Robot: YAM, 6 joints.
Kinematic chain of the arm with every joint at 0, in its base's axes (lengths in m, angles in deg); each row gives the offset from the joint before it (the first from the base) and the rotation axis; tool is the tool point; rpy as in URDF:
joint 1: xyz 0 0 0.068 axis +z
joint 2: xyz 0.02 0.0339 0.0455 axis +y
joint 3: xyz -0.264 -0.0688 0 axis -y
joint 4: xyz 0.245 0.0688 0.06 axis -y
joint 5: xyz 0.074 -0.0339 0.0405 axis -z
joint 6: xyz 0.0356 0 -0.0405 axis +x
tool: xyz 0 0 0 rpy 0 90 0
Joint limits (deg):
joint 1: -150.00..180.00
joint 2: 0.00..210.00
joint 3: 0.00..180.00
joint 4: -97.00..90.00
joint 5: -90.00..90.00
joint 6: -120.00..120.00
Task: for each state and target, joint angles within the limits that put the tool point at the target. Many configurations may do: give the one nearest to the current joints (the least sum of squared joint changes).
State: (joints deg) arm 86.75 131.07 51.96 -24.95 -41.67 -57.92
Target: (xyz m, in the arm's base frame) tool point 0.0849 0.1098 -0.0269
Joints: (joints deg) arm 44.51 135.06 32.07 -31.25 -31.86 -57.92
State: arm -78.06 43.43 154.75 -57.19 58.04 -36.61
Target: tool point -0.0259 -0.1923 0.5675
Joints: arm -88.81 80.82 127.56 -63.00 57.12 -36.61
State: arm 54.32 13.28 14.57 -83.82 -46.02 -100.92
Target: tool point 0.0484 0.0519 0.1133
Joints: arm 31.02 20.61 7.13 -51.99 -33.29 -100.92
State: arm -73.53 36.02 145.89 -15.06 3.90 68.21
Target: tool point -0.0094 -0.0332 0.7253
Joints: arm -89.41 79.44 150.53 -2.09 15.88 68.21
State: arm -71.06 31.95 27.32 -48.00 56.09 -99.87
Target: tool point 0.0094 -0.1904 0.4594
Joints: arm -78.60 57.77 75.78 -24.18 52.97 -99.87
